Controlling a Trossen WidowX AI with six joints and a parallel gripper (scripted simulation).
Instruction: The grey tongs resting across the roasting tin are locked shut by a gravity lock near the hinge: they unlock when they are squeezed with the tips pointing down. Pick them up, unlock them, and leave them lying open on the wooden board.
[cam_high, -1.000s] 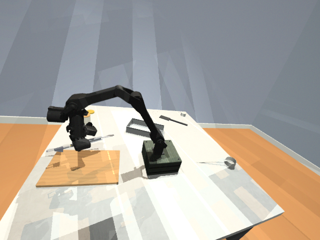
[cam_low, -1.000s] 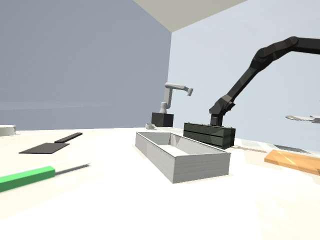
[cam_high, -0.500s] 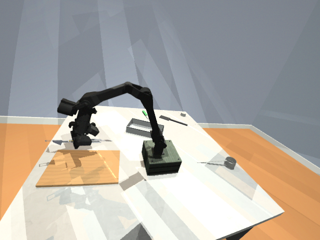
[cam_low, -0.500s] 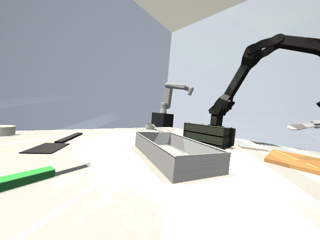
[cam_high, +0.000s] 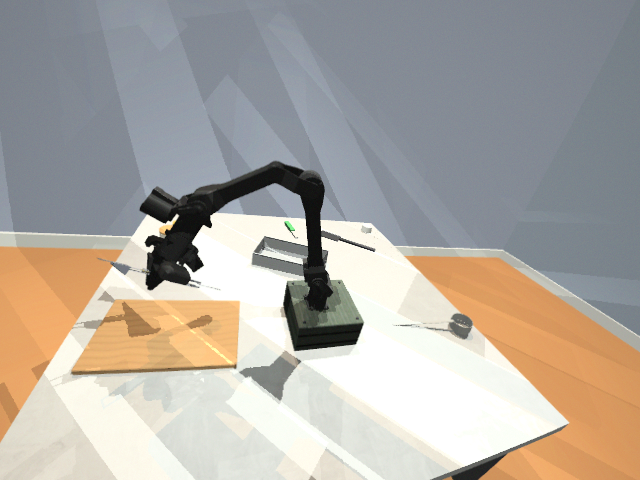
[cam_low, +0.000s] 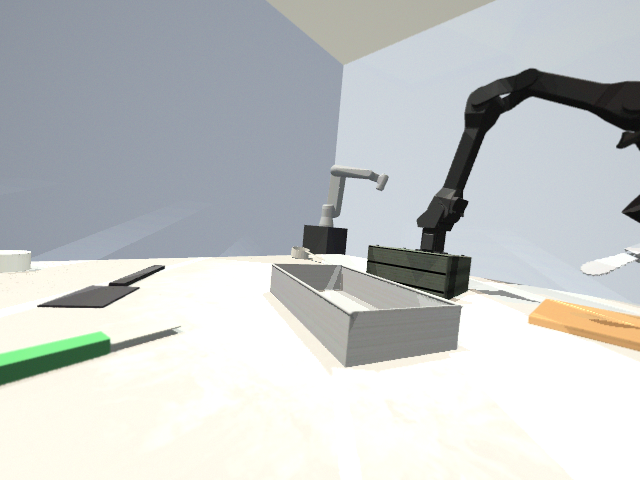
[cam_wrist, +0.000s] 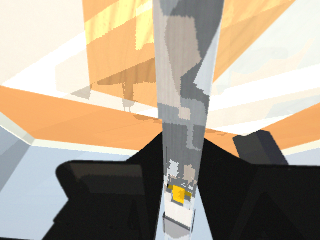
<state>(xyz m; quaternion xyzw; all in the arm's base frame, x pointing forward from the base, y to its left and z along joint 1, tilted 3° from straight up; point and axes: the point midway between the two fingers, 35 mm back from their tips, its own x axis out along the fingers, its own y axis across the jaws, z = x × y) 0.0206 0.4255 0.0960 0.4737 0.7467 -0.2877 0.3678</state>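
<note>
Right now the yellow lock piece is 50 mm above my gripper tip. From my gripper tip the other things lie so: grey roasting tin: 460 mm to the right, 350 mm ahead, 140 mm below; then wooden board: 160 mm below, 40 mm to the right; then orange disc: 680 mm ahead, 160 mm below, 20 mm to the left.
</note>
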